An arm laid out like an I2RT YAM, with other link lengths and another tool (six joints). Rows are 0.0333 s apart.
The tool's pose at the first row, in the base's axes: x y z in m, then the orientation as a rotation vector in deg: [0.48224 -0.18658 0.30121 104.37 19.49 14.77]
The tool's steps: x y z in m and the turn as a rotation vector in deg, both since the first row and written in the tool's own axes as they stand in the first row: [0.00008 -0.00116 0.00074 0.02 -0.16 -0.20]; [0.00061 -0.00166 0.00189 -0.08 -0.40 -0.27]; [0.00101 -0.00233 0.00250 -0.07 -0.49 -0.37]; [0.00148 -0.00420 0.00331 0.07 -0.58 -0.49]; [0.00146 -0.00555 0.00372 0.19 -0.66 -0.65]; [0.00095 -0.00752 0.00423 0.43 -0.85 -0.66]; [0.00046 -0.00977 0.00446 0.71 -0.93 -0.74]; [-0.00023 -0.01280 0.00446 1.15 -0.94 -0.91]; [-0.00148 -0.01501 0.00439 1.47 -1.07 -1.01]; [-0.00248 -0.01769 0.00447 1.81 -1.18 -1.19]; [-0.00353 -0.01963 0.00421 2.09 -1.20 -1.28]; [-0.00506 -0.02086 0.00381 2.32 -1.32 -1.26]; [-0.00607 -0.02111 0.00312 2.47 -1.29 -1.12]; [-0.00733 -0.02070 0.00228 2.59 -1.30 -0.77]
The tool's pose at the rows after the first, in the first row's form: [0.48246 -0.18692 0.29989 104.36 19.56 14.48]; [0.48330 -0.18764 0.29910 104.26 19.44 14.23]; [0.48382 -0.18787 0.29829 104.26 19.47 14.07]; [0.48436 -0.18796 0.29627 104.38 19.54 13.89]; [0.48435 -0.18799 0.29486 104.47 19.65 13.69]; [0.48386 -0.18813 0.29283 104.71 19.57 13.47]; [0.48326 -0.18795 0.29060 104.98 19.64 13.31]; [0.48232 -0.18743 0.28768 105.37 19.86 13.12]; [0.48092 -0.18726 0.28557 105.67 19.92 12.89]; [0.47975 -0.18702 0.28297 105.97 20.07 12.61]; [0.47849 -0.18667 0.28117 106.23 20.19 12.49]; [0.47681 -0.18655 0.28010 106.47 20.13 12.37]; [0.47560 -0.18623 0.28004 106.65 20.05 12.47]; [0.47417 -0.18604 0.28067 106.84 19.75 12.69]
